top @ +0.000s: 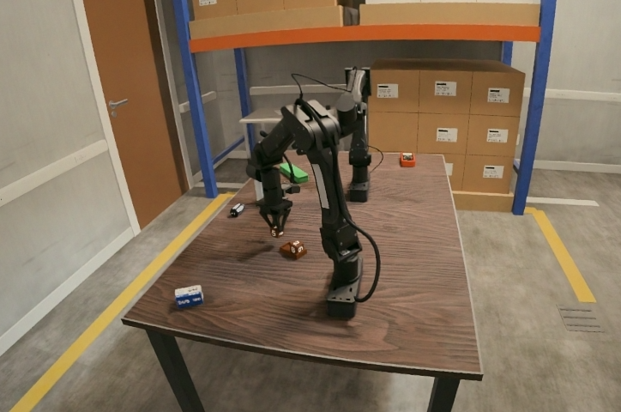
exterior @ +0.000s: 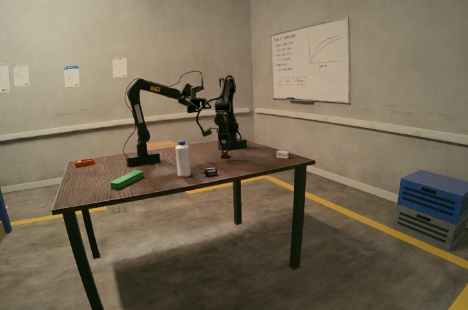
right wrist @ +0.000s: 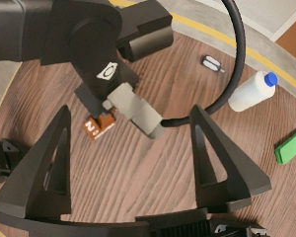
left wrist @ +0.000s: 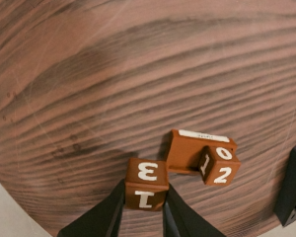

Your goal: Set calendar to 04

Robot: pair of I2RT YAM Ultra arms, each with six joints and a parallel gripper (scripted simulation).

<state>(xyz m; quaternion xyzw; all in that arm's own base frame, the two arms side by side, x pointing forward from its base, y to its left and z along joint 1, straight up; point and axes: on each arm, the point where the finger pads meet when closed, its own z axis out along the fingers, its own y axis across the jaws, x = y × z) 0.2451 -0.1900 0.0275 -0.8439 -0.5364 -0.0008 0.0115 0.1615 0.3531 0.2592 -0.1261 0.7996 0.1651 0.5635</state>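
The brown calendar tray lies 5 cm behind my left hand, 3 cm to the left of it and 6 cm below it. The rest, counted from my left hand: black item 22 cm ahead, 22 cm to the right, 5 cm below.
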